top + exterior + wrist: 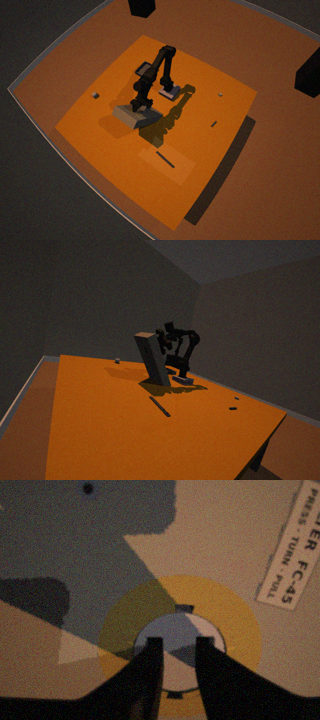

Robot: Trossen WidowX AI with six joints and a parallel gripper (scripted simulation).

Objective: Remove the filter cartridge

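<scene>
Now: gripper tip 1 cm short of the round filter cartridge and 1 cm above it. From my gripper tip the other things lie so: service panel: 8 cm below, 4 cm behind, 1 cm to the left; tray: 47 cm behind, 23 cm below, 22 cm to the right; short dark piece: 50 cm to the left, 26 cm behind, 23 cm below.
</scene>
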